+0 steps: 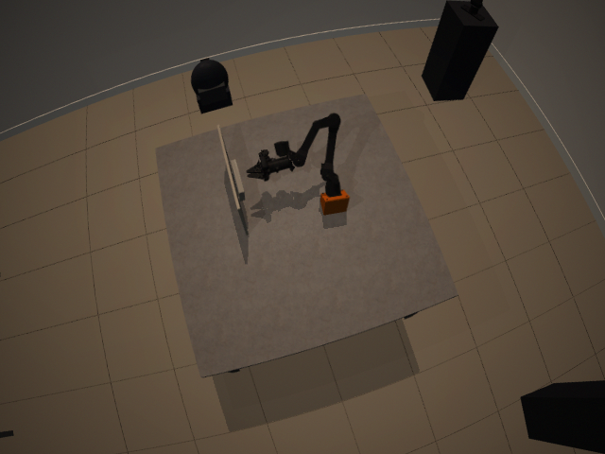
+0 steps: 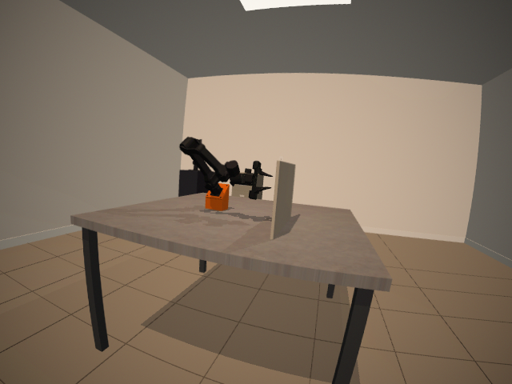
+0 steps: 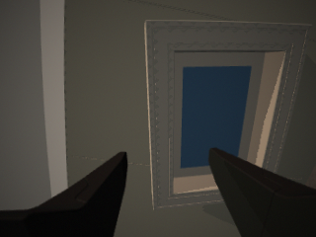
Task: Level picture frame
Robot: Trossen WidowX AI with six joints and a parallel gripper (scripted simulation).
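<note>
Right now my gripper tip is 6 cm short of the picture frame and 5 cm above it. Also, from my gripper tip: wall panel (7 cm ahead, 2 cm to the right, 5 cm below).
</note>
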